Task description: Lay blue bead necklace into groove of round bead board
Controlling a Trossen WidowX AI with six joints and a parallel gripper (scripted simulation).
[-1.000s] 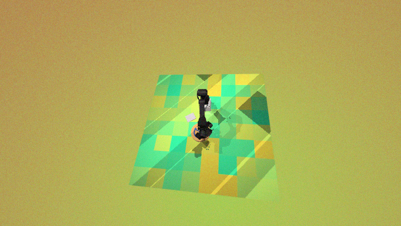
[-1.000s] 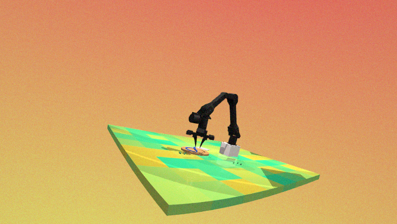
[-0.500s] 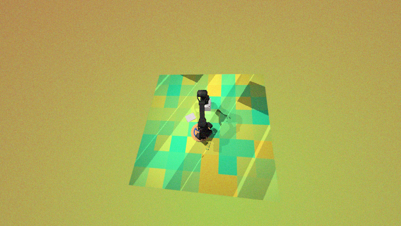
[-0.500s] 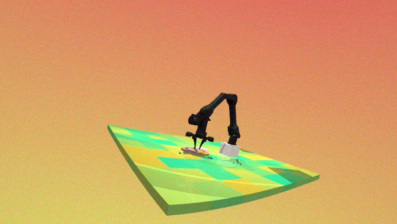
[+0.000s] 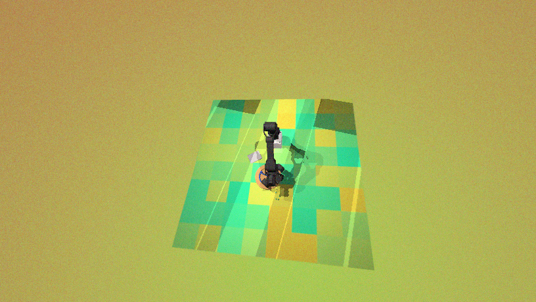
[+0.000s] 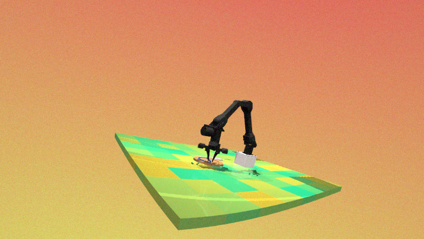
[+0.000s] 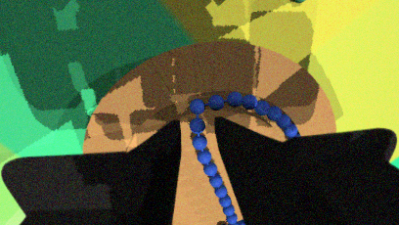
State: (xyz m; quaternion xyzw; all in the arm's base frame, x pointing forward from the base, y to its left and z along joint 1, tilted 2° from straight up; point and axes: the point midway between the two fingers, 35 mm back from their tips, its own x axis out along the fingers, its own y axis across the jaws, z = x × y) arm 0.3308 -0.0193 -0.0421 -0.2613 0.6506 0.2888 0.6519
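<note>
My gripper tip is 30 mm past the round bead board, 50 mm to the left of it and 10 mm above it. From my gripper tip the other things lie so: flat grey piece (200 mm behind, 150 mm to the right, 10 mm below).
</note>
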